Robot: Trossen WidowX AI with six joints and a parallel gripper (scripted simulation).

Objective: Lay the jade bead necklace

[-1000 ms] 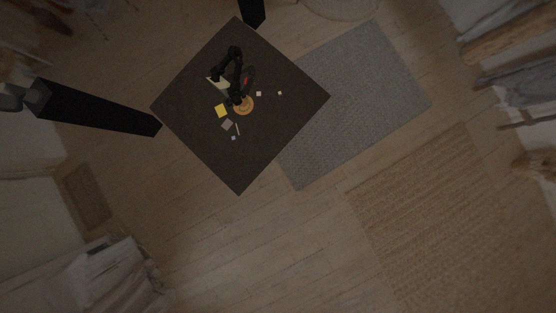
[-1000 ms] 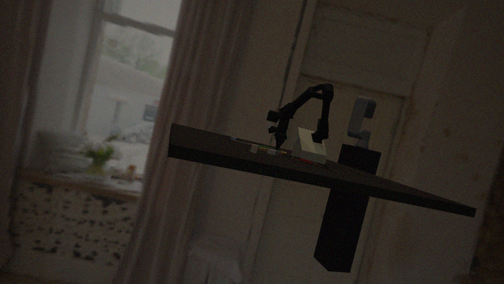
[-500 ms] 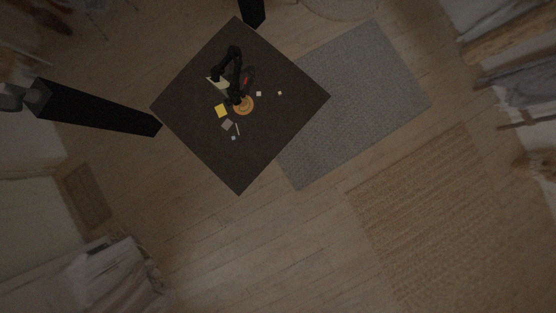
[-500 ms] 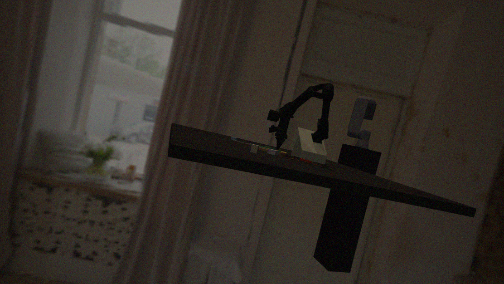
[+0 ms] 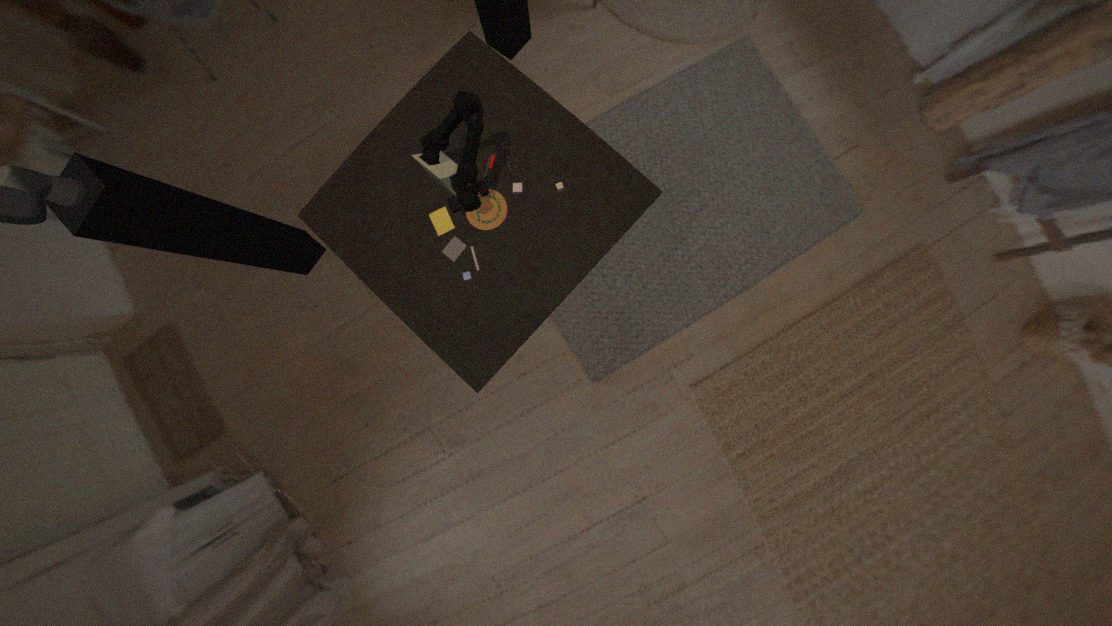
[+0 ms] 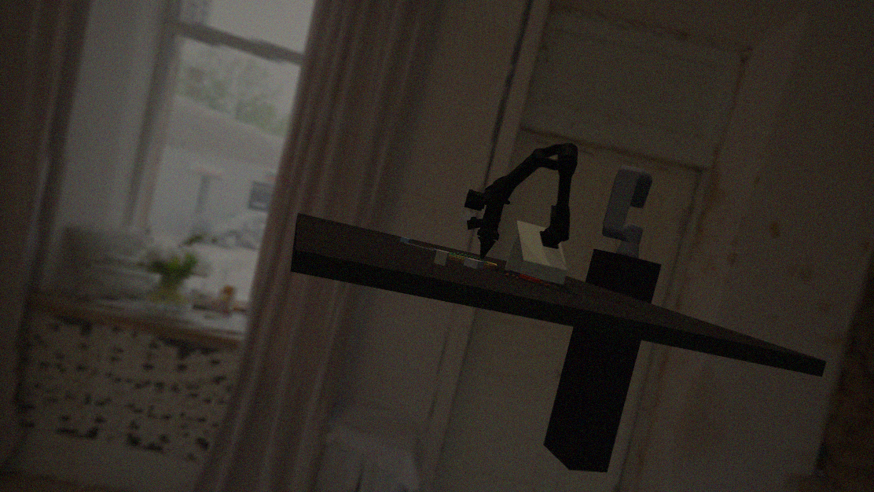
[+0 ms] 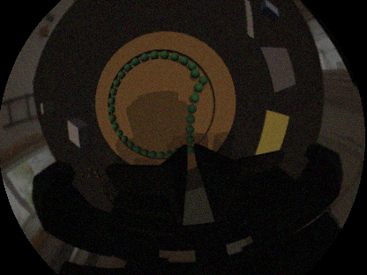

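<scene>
Right now the round bead board is 6 cm ahead of my gripper tip, 2 cm to the left of it and 1 cm below it. The rest, counted from my gripper tip: yellow square (16 cm to the right, 8 cm behind, 2 cm below); then grey-white block (19 cm to the left, 11 cm ahead, 1 cm below); then red item (20 cm to the left, 7 cm behind, 2 cm below).
</scene>
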